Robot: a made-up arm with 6 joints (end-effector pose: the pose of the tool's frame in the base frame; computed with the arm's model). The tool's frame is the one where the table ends.
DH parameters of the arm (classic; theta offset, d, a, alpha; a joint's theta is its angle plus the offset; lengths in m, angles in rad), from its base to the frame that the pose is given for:
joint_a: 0 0.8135 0.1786 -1.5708
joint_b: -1.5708 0 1.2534 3.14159
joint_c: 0 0 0.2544 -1.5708
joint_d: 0 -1.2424 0 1.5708
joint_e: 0 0 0 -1.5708
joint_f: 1.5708 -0.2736 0 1.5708
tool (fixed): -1.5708 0 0 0
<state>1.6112 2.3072 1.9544 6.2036 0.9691 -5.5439</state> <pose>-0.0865 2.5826 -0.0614 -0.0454 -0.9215 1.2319</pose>
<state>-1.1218 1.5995 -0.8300 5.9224 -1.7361 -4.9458</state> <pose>0.3143 -0.4328 -0.0063 2.2973 1.1513 1.7163</pose>
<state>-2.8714 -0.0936 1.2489 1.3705 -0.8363 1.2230</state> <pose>-0.2224 0.1449 3.4986 -0.1726 -1.6555 1.2506</pose>
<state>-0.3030 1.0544 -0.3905 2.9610 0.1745 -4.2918</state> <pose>1.5911 -0.4885 -0.0414 1.2686 1.2376 -1.2604</pose>
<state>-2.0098 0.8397 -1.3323 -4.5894 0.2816 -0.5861</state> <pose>-0.1282 -0.4506 0.2705 1.2051 1.1113 -0.2161</pose>
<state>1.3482 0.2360 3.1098 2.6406 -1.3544 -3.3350</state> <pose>-0.0763 -0.9183 1.9051 -1.4311 1.2981 0.2987</pose>
